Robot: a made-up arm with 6 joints.
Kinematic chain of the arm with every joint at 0, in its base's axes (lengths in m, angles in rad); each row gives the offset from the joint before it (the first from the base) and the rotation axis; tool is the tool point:
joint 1: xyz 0 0 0.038 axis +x
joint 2: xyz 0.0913 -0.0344 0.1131 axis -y
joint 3: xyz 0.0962 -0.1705 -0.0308 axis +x
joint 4: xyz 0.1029 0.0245 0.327 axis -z
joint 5: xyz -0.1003 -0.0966 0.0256 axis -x
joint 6: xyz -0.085 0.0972 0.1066 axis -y
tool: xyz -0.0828 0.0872 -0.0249
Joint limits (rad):
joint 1: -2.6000..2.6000
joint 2: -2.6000..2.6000
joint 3: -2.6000..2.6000
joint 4: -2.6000..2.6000
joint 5: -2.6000..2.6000
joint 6: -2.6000..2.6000
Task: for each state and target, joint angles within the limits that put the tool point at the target. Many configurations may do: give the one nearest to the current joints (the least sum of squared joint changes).
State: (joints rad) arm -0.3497 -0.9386 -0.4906 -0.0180 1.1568 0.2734
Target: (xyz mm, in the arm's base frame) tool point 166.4 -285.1 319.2
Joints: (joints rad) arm -0.1350 -0.6765 0.0183 -0.5205 1.4251 0.2586
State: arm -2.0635 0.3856 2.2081 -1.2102 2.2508 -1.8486
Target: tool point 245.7 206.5 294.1
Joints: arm -2.2245 0.5147 1.6608 -1.2254 1.7565 -1.9252
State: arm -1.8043 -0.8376 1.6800 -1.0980 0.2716 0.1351
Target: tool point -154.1 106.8 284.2
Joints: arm -2.2395 -0.9512 2.3658 -0.9589 0.9637 0.3053
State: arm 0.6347 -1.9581 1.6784 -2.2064 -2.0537 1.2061
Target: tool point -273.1 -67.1 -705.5
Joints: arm 1.1722 -2.1179 1.7432 -2.2919 -1.9260 0.9264
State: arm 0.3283 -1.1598 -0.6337 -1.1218 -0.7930 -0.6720
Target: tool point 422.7 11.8 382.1
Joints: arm 0.4808 -1.0759 -1.0173 -0.8273 -0.3628 -0.5034
